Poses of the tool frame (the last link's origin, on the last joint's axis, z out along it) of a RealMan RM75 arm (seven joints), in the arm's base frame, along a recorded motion.
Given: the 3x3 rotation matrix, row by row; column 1 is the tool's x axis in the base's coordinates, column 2 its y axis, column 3 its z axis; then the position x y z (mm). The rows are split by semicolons.
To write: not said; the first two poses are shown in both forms.
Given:
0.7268 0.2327 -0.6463; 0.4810 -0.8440 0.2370; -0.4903 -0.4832 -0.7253; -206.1 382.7 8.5
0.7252 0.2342 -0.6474; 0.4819 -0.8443 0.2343; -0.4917 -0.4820 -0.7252; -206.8 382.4 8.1
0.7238 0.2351 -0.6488; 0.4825 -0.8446 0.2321; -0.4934 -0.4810 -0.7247; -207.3 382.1 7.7
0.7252 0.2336 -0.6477; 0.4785 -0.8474 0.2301; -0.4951 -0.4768 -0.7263; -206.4 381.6 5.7
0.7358 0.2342 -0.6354; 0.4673 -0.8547 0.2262; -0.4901 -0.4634 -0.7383; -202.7 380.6 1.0
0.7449 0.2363 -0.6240; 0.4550 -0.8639 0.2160; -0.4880 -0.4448 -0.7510; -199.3 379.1 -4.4
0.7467 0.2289 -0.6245; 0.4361 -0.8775 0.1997; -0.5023 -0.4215 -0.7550; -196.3 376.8 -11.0
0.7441 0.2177 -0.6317; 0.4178 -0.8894 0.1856; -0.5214 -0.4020 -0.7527; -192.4 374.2 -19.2
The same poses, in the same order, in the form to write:
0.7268 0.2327 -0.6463; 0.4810 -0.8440 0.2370; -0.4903 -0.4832 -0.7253; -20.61 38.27 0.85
0.7252 0.2342 -0.6474; 0.4819 -0.8443 0.2343; -0.4917 -0.4820 -0.7252; -20.68 38.24 0.81
0.7238 0.2351 -0.6488; 0.4825 -0.8446 0.2321; -0.4934 -0.4810 -0.7247; -20.73 38.21 0.77
0.7252 0.2336 -0.6477; 0.4785 -0.8474 0.2301; -0.4951 -0.4768 -0.7263; -20.64 38.16 0.57
0.7358 0.2342 -0.6354; 0.4673 -0.8547 0.2262; -0.4901 -0.4634 -0.7383; -20.27 38.06 0.10
0.7449 0.2363 -0.6240; 0.4550 -0.8639 0.2160; -0.4880 -0.4448 -0.7510; -19.93 37.91 -0.44
0.7467 0.2289 -0.6245; 0.4361 -0.8775 0.1997; -0.5023 -0.4215 -0.7550; -19.63 37.68 -1.10
0.7441 0.2177 -0.6317; 0.4178 -0.8894 0.1856; -0.5214 -0.4020 -0.7527; -19.24 37.42 -1.92

